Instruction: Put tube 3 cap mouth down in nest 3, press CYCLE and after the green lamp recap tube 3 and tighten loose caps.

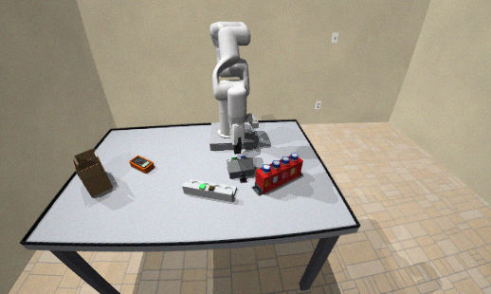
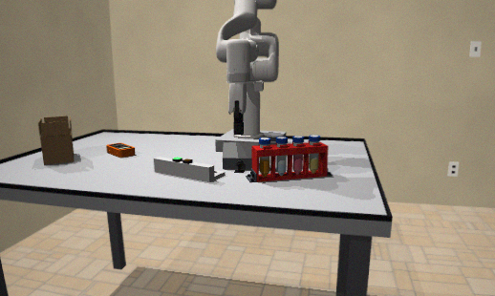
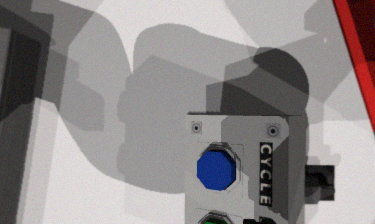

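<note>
The green key lies 20 mm behind my hand, 20 mm to the right of it and 60 mm below it. The rest, counted from my hand: blue key: 20 mm behind, 30 mm to the left, 60 mm below; then grey key housing: 10 mm to the left, 70 mm below; then orange device: 70 mm behind, 500 mm to the right, 110 mm below.
</note>
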